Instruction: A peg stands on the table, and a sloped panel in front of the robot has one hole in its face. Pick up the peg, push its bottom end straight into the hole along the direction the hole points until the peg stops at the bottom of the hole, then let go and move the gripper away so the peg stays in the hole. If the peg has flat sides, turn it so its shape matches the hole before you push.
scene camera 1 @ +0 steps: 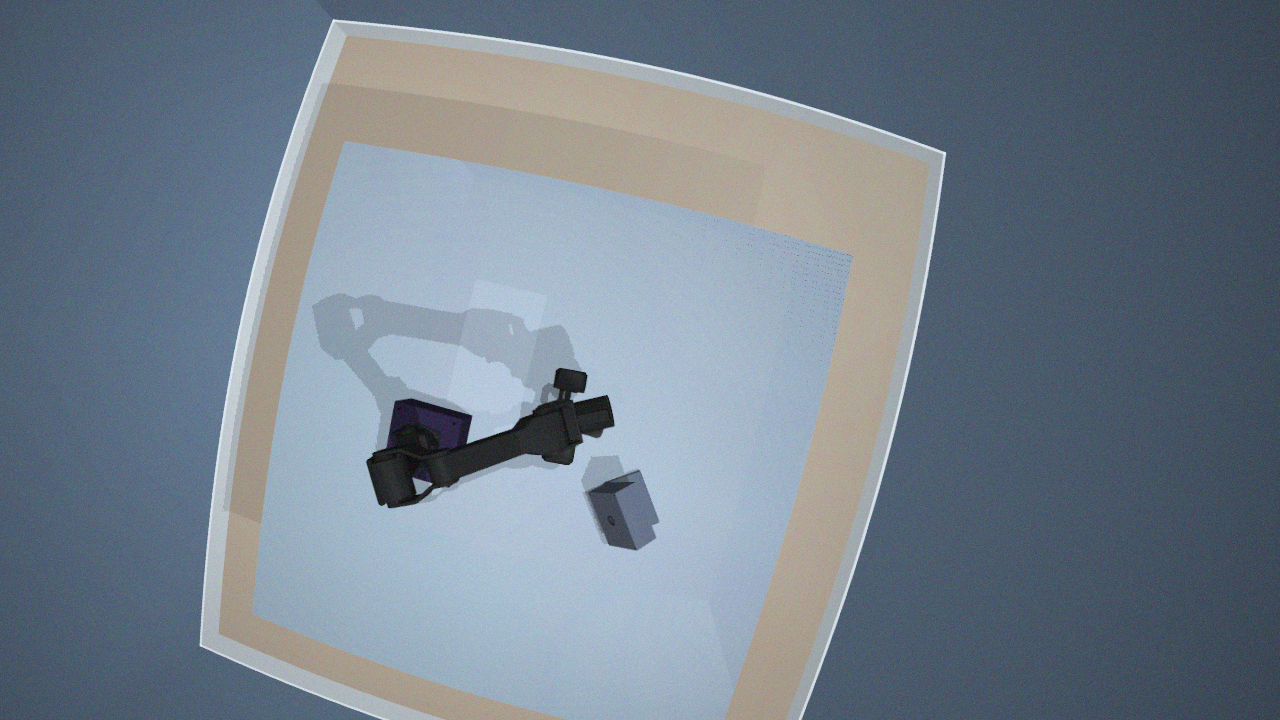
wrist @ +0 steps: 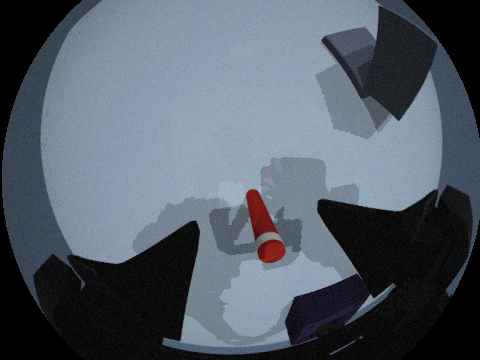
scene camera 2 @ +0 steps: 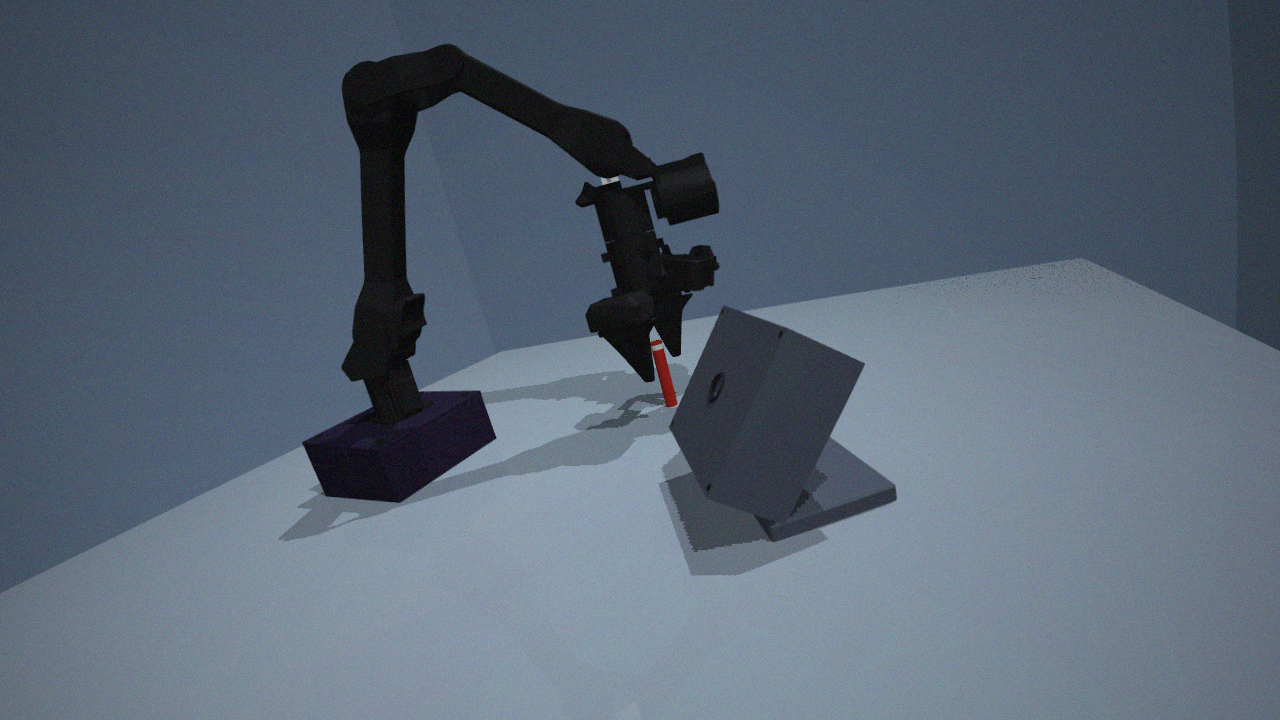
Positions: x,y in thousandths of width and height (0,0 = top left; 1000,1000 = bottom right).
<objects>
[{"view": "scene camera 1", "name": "my gripper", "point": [446,573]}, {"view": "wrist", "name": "my gripper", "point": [543,604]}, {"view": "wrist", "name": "red peg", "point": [561,685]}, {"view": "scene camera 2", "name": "my gripper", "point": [519,512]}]
</objects>
